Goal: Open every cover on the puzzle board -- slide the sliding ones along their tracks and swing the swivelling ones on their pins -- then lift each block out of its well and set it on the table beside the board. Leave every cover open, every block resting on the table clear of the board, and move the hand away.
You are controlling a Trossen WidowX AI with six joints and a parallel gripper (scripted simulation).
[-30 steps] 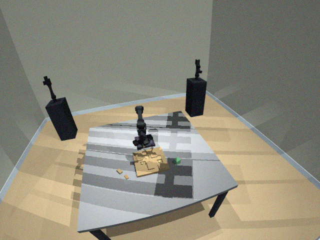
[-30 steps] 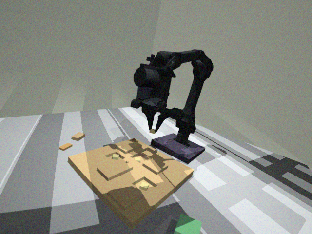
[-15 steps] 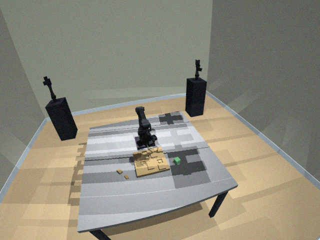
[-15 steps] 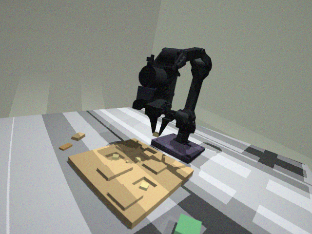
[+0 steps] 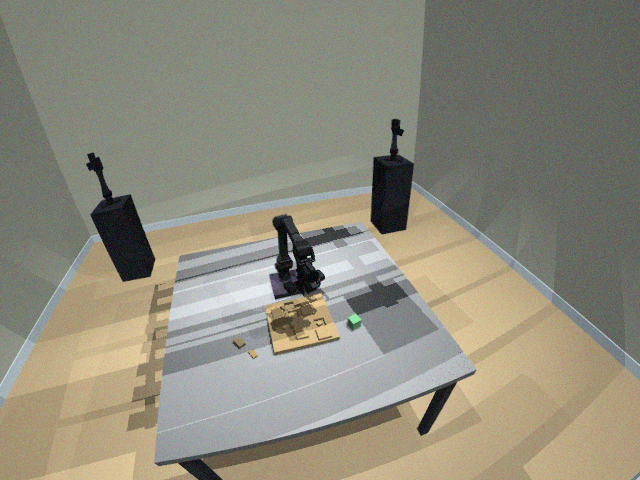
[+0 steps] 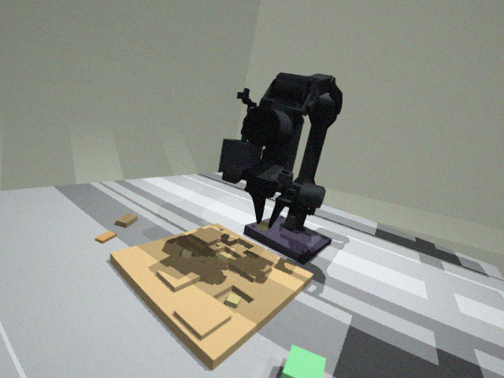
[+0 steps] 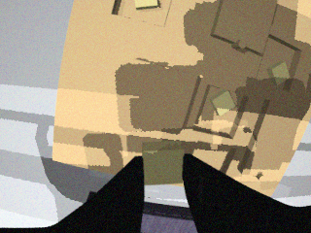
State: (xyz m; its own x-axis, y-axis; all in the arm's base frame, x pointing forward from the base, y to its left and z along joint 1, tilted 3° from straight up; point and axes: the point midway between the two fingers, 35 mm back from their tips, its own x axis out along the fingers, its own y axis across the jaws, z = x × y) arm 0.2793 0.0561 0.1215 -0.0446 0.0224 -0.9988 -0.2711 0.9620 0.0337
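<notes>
Now: gripper tip 150 mm short of the green cube, 190 mm to the right of it and 90 mm above it.
</notes>
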